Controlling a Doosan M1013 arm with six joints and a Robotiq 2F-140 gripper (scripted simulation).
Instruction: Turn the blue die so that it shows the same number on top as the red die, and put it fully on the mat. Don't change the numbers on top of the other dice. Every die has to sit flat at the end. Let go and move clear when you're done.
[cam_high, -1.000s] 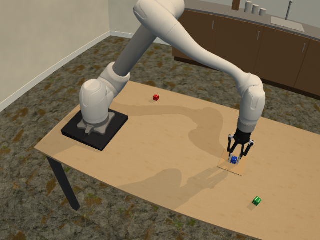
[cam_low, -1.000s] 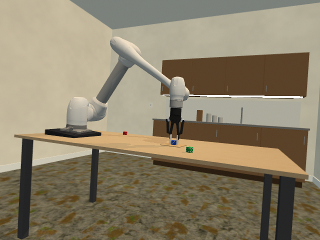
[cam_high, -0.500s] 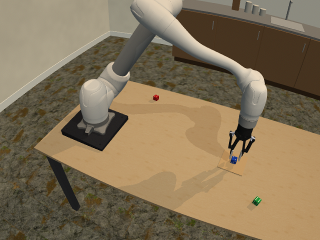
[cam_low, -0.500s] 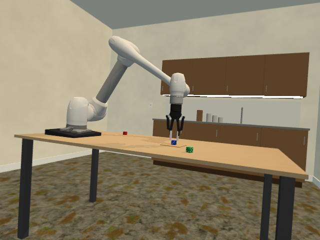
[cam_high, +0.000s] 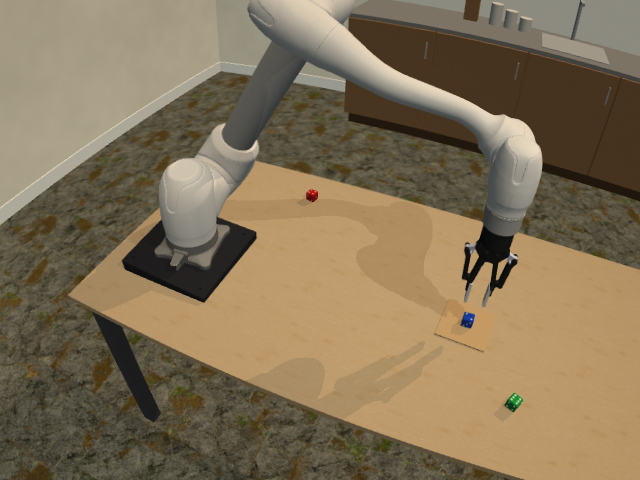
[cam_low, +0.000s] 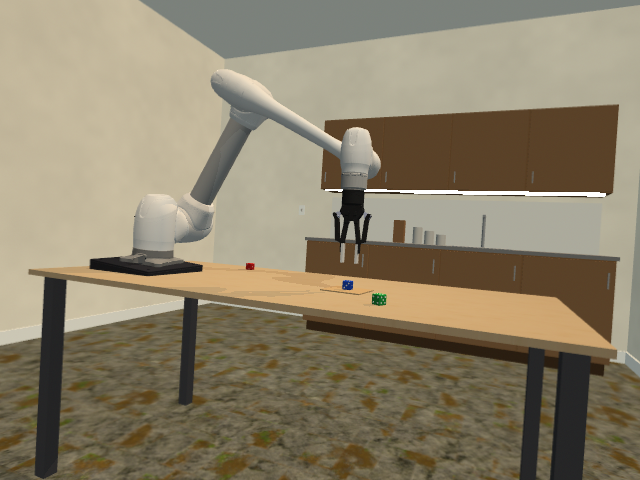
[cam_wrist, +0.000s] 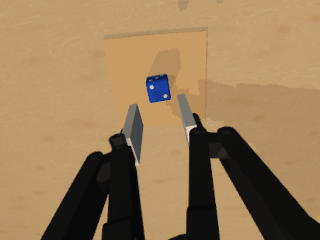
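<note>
My hand is 11 cm above the blue die. Round my hand: green die (13 cm ahead, 23 cm to the right, 11 cm below); then red die (54 cm behind, 43 cm to the left, 11 cm below); then mat (12 cm below).
</note>
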